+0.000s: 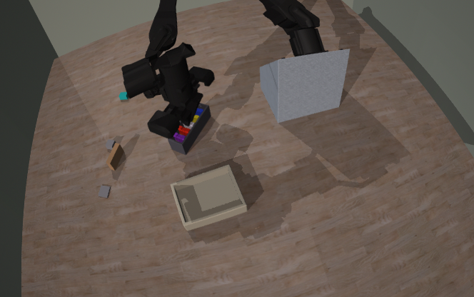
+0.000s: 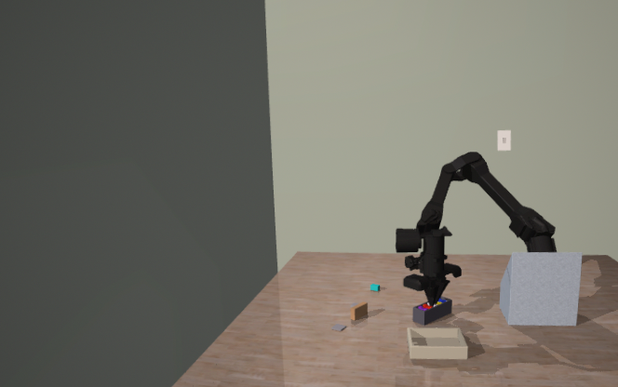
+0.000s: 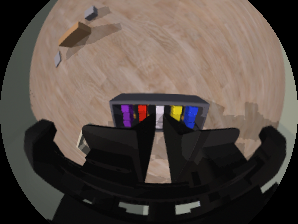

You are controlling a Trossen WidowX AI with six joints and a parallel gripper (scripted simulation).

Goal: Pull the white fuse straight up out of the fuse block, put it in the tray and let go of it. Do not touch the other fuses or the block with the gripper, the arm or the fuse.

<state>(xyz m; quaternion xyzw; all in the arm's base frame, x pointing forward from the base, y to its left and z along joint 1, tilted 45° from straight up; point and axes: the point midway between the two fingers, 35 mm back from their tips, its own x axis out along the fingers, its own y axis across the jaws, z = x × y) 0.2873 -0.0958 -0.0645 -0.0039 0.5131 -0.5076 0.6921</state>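
Right now my gripper tip is 3 cm past the blue fuse, 3 cm to the left of it and 1 cm above it. The rest, counted from my gripper tip: white fuse (1 cm below); then beige tray (1 cm ahead, 18 cm to the left, 3 cm below); then brown block (21 cm ahead, 1 cm to the left, 2 cm below).
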